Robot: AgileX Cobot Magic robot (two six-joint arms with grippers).
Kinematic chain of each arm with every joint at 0, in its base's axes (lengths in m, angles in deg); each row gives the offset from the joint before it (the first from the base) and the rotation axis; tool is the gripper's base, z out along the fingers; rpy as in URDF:
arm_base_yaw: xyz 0 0 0.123 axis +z
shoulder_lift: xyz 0 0 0 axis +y
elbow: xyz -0.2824 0 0.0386 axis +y
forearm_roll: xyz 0.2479 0 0.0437 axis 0.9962 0 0.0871
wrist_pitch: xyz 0 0 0 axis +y
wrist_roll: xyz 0.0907 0 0.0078 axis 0.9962 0 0.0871
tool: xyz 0 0 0 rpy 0 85 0
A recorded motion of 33 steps. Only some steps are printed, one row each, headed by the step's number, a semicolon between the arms.
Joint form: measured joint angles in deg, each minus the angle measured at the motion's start. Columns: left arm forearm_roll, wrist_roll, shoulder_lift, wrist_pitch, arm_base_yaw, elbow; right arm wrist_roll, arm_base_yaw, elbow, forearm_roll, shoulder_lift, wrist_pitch.
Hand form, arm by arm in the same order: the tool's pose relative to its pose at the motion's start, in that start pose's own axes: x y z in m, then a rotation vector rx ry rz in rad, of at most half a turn. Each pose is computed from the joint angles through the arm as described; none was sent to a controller.
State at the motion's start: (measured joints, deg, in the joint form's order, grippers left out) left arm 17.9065 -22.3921 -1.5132 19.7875 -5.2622 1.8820; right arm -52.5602 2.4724 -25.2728 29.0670 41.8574 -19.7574
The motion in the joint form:
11: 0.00 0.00 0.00 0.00 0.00 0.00; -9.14 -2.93 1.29 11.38 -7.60 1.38
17: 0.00 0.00 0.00 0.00 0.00 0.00; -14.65 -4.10 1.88 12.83 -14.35 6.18
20: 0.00 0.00 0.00 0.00 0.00 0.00; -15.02 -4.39 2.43 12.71 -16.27 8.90
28: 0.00 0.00 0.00 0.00 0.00 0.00; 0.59 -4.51 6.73 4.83 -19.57 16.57
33: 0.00 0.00 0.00 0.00 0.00 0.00; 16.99 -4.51 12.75 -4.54 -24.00 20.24
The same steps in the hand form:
11: 0.0000 0.0000 0.0000 0.0000 0.0000 0.0000; -0.0019 -0.0169 -0.0251 0.1057 -0.0122 0.0421
17: 0.0000 0.0000 0.0000 0.0000 0.0000 0.0000; -0.0077 -0.0199 -0.0470 0.0966 -0.0555 -0.0162
20: 0.0000 0.0000 0.0000 0.0000 0.0000 0.0000; -0.0063 -0.0173 -0.0530 0.0678 -0.0563 -0.0231
28: 0.0000 0.0000 0.0000 0.0000 0.0000 0.0000; 0.0157 0.0011 -0.0627 -0.0638 0.0104 0.1092
33: 0.0000 0.0000 0.0000 0.0000 0.0000 0.0000; 0.0447 0.0165 -0.0757 -0.1209 0.0817 0.2294

